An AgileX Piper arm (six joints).
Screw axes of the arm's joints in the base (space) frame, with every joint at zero. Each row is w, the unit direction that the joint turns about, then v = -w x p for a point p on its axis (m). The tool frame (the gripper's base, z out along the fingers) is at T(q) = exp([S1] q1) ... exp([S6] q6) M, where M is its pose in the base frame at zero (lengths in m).
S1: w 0 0 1 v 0 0 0
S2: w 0 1 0 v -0.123 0 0
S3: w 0 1 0 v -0.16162 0 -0.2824
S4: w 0.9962 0 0.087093 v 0 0.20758 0
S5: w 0 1 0 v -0.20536 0 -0.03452
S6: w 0.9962 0 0.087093 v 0 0.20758 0
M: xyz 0.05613 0 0.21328 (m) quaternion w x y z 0.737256 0 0.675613 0
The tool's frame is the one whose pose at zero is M.
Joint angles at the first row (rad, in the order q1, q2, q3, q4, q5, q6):
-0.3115, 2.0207, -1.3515, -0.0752, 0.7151, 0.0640
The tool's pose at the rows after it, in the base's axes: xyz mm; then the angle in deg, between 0 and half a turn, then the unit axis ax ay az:
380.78, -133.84, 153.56, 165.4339, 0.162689, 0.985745, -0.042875
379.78, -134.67, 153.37, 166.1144, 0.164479, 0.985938, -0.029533
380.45, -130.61, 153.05, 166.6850, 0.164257, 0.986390, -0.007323
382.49, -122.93, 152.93, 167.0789, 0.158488, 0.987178, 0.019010
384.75, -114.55, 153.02, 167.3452, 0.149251, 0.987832, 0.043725
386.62, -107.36, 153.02, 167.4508, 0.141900, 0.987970, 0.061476
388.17, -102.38, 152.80, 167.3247, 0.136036, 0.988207, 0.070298
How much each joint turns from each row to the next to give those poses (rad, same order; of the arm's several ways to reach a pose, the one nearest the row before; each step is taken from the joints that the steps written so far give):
-0.0171, 0.0016, -0.0039, 0.0122, 0.0120, -0.0239
-0.0085, 0.0019, -0.0044, 0.0389, 0.0178, -0.0309
0.0007, 0.0025, -0.0045, 0.0603, 0.0195, -0.0387
0.0086, 0.0027, -0.0045, 0.0696, 0.0194, -0.0469
0.0109, 0.0025, -0.0038, 0.0641, 0.0178, -0.0469
0.0109, 0.0016, -0.0015, 0.0452, 0.0107, -0.0311
0.0092, 0.0013, -0.0001, 0.0234, 0.0012, -0.0171

